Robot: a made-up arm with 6 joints. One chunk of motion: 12 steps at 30 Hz.
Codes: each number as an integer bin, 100 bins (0 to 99) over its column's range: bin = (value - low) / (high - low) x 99, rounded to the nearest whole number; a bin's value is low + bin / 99 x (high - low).
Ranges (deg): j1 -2..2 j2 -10..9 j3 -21..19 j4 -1..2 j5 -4..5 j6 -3..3
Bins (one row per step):
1: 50 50 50 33 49 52
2: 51 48 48 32 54 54
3: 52 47 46 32 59 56
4: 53 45 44 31 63 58
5: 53 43 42 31 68 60
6: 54 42 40 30 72 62
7: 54 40 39 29 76 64
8: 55 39 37 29 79 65
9: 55 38 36 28 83 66
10: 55 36 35 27 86 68
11: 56 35 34 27 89 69
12: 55 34 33 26 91 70
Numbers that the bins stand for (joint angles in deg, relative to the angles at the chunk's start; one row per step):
1: 0.02 -0.40 -0.80 0.00 0.45 0.15
2: 0.06 -0.79 -1.61 -0.03 0.91 0.27
3: 0.10 -0.98 -2.41 -0.03 1.36 0.39
4: 0.14 -1.36 -3.22 -0.06 1.73 0.52
5: 0.14 -1.75 -4.03 -0.06 2.18 0.64
6: 0.18 -1.94 -4.84 -0.09 2.55 0.76
7: 0.18 -2.32 -5.24 -0.12 2.91 0.88
8: 0.22 -2.52 -6.05 -0.12 3.18 0.94
9: 0.22 -2.71 -6.45 -0.15 3.55 1.00
10: 0.22 -3.09 -6.86 -0.18 3.82 1.12
11: 0.26 -3.28 -7.26 -0.18 4.09 1.18
12: 0.22 -3.47 -7.67 -0.21 4.27 1.24

